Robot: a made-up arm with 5 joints.
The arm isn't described. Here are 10 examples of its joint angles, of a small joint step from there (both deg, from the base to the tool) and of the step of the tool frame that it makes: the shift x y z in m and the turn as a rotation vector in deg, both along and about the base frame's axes.
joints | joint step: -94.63 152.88 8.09 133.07 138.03 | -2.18 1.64 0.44 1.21 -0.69
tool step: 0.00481 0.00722 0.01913 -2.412 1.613 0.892
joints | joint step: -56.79 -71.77 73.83 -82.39 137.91 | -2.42 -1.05 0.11 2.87 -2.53
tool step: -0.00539 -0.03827 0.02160 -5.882 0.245 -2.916
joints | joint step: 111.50 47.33 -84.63 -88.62 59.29 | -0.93 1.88 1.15 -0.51 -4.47
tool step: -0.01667 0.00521 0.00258 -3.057 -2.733 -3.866
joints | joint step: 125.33 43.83 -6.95 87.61 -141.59 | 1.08 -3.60 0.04 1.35 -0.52
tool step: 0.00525 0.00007 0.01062 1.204 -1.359 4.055
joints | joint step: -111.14 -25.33 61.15 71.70 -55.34 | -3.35 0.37 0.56 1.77 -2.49
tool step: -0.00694 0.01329 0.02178 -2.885 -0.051 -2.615
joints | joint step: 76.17 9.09 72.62 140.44 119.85 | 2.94 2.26 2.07 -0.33 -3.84
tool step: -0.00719 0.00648 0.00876 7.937 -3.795 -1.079
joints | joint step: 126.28 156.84 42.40 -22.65 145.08 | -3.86 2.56 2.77 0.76 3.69
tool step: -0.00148 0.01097 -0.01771 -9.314 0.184 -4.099
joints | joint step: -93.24 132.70 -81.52 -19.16 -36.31 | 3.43 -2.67 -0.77 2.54 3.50
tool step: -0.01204 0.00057 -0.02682 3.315 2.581 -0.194
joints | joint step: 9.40 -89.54 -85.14 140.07 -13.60 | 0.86 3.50 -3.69 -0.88 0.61
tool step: -0.00057 0.01952 0.03276 1.597 -2.039 3.736
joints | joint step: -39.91 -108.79 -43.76 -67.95 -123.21 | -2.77 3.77 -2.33 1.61 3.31
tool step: 0.01851 -0.01801 0.03261 -5.062 -0.789 3.184
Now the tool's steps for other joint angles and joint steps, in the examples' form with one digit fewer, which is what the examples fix.
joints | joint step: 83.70 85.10 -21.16 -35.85 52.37 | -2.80 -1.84 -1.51 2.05 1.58
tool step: 0.0108 -0.0241 -0.0084 -1.11 0.92 2.41
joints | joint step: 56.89 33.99 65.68 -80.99 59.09 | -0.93 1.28 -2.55 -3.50 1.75
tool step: -0.0203 0.0041 0.0036 -4.09 -3.15 -2.79
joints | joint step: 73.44 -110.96 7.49 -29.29 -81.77 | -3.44 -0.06 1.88 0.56 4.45
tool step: 0.0082 -0.0124 -0.0435 -5.84 5.44 -1.75
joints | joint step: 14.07 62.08 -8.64 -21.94 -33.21 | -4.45 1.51 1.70 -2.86 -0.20
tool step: -0.0149 0.0009 -0.0012 -5.89 -2.43 2.36
